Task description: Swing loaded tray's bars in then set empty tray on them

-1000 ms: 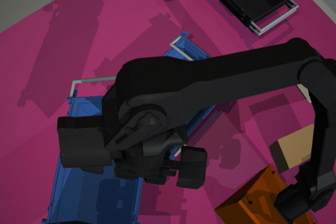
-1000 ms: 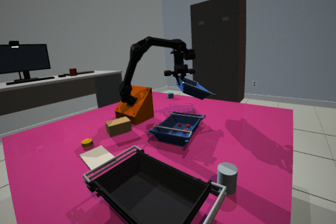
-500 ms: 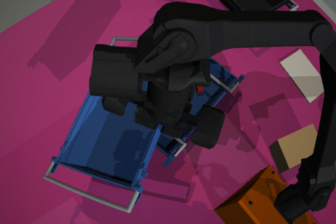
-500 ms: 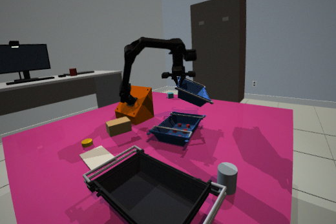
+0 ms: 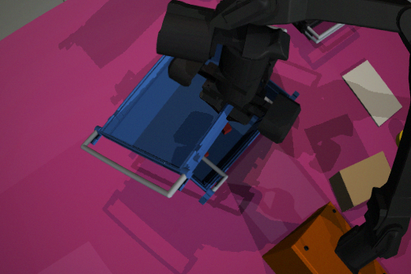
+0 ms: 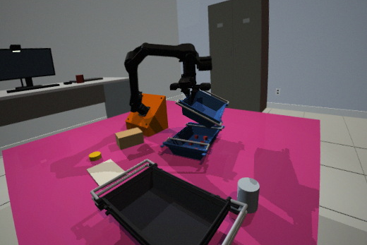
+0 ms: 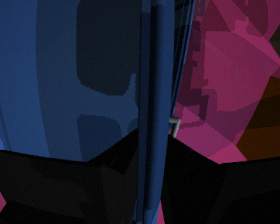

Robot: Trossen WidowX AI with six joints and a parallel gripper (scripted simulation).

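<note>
My gripper tip is 70 mm short of the blue tray and 20 mm to the right of it. From my gripper tip the other things lie so: white card: 130 mm behind, 400 mm to the right, 180 mm below; grey cylinder: 360 mm ahead, 260 mm to the right, 150 mm below; cardboard box: 250 mm behind, 200 mm to the right, 160 mm below.
</note>
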